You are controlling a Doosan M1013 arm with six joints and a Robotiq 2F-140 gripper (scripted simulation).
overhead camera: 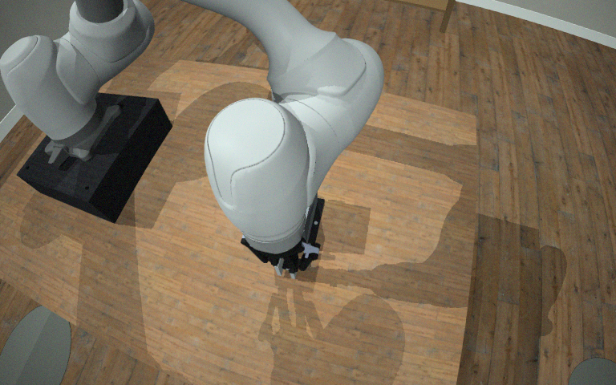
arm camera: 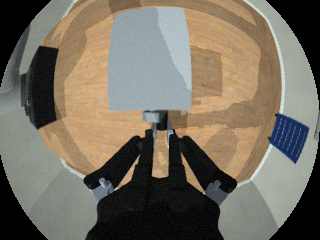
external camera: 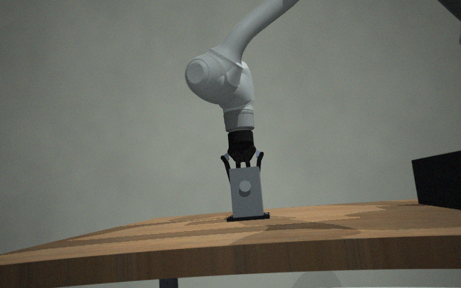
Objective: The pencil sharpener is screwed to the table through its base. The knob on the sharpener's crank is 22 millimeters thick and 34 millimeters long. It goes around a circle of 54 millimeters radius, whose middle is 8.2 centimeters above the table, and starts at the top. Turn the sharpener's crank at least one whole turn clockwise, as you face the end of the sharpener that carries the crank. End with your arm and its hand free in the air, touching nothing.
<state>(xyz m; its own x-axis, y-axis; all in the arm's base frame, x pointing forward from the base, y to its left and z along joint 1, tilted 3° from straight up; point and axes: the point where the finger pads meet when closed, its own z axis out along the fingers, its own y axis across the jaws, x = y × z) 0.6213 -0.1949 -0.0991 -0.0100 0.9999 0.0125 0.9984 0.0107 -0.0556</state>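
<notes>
The black crank knob lies 20 mm to the left of my hand and 20 mm below it. From my hand the other things lie so: crank (20 mm to the left, 10 mm below).
</notes>
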